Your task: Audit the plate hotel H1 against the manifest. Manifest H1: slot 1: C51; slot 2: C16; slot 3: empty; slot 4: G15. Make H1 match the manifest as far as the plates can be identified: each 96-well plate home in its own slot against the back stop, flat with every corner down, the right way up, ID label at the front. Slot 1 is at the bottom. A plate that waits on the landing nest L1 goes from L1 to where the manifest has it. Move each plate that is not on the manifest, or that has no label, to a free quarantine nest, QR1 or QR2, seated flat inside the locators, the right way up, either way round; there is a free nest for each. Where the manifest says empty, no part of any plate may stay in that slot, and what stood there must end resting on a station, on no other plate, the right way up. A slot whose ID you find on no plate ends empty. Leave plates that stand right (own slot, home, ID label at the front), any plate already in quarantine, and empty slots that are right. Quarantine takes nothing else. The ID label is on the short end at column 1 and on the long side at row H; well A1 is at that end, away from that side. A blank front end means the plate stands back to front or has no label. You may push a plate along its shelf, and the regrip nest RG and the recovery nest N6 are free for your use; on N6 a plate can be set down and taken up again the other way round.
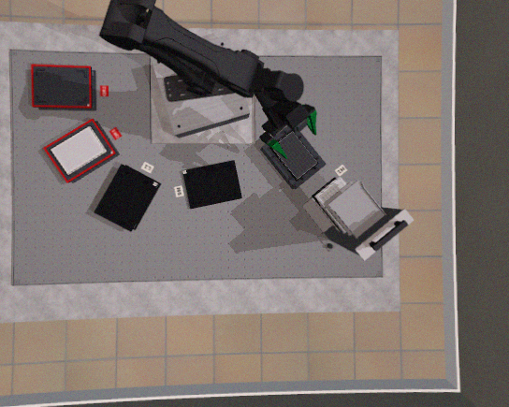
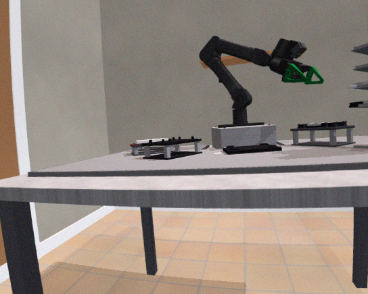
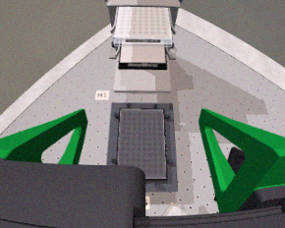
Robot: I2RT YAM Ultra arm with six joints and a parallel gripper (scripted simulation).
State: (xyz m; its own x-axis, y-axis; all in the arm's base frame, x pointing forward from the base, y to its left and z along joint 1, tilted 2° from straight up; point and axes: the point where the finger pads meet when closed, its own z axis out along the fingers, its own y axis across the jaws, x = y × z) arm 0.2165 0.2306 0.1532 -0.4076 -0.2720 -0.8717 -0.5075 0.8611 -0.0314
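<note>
My hand is 170 mm above the regrip nest RG, 20 mm short of it and 10 mm to the right of it. From my hand the other things lie so: recovery nest N6: 250 mm to the right, 220 mm below, 60 mm ahead; then H1 tag: 220 mm below, 160 mm to the left, 80 mm ahead; then landing nest L1: 500 mm to the right, 180 mm below, 60 mm ahead.
</note>
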